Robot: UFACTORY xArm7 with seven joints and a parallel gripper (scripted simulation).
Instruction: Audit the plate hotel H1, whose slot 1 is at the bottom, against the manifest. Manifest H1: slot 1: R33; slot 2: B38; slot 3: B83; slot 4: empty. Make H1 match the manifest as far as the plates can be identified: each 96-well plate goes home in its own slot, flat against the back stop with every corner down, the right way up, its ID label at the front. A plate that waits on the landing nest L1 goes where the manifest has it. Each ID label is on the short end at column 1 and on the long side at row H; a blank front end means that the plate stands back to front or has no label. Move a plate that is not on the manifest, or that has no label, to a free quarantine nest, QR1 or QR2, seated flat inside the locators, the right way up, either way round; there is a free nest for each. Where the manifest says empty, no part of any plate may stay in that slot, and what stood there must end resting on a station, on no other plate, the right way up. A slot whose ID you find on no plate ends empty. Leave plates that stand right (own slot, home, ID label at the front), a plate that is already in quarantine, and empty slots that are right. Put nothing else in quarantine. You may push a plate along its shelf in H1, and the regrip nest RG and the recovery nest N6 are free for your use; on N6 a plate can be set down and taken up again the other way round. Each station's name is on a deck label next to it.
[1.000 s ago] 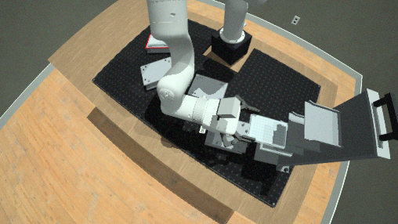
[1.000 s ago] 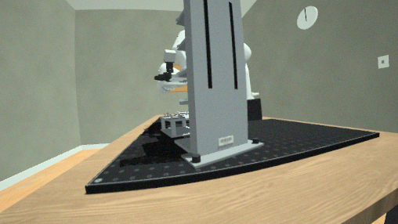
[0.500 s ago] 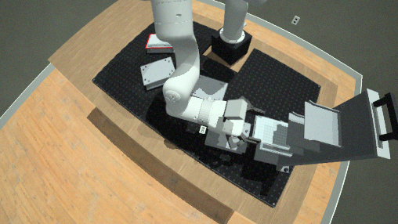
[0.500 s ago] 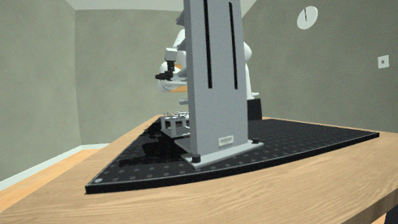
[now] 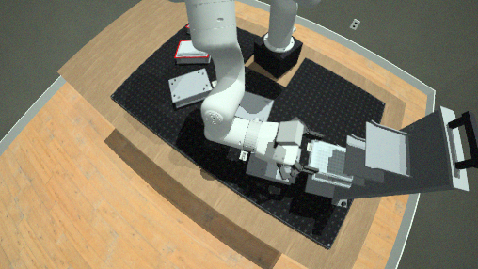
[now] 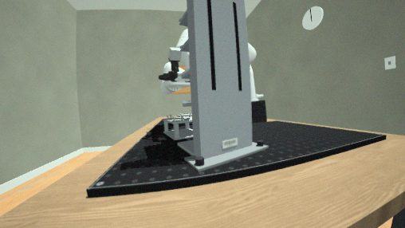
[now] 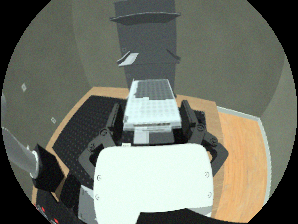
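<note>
My hand is 50 mm to the right of the white 96-well plate, 30 mm past it and 20 mm above it. Round my hand: grey plate (100 mm below, 90 mm to the left, 50 mm behind); red-edged quarantine nest (790 mm to the right, 270 mm behind, 180 mm below); plate hotel H1 (160 mm to the left, 80 mm behind).
</note>
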